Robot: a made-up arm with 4 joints.
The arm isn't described. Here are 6 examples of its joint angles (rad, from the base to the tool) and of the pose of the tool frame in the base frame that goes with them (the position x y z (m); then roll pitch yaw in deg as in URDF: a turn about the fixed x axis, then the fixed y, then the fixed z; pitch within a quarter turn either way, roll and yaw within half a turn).
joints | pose
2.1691 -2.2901 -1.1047 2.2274 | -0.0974 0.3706 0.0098 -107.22 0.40 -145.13
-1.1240 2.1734 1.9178 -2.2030 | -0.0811 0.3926 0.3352 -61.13 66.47 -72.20
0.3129 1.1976 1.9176 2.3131 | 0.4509 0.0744 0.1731 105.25 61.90 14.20
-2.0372 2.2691 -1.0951 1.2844 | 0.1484 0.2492 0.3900 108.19 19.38 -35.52
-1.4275 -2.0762 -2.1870 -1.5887 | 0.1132 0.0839 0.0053 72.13 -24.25 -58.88
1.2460 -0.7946 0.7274 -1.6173 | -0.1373 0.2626 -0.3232 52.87 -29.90 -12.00
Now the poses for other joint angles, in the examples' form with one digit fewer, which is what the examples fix.
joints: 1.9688 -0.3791 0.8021 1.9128
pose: 0.002 -0.121 -0.438 -41.6 30.3 116.6
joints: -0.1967 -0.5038 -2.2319 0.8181
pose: 0.178 -0.170 -0.086 -123.1 -10.0 38.3
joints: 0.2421 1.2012 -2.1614 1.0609
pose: 0.144 -0.248 0.182 106.8 -45.8 121.9
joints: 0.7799 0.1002 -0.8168 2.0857
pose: 0.036 -0.420 -0.205 33.1 -35.6 -177.6
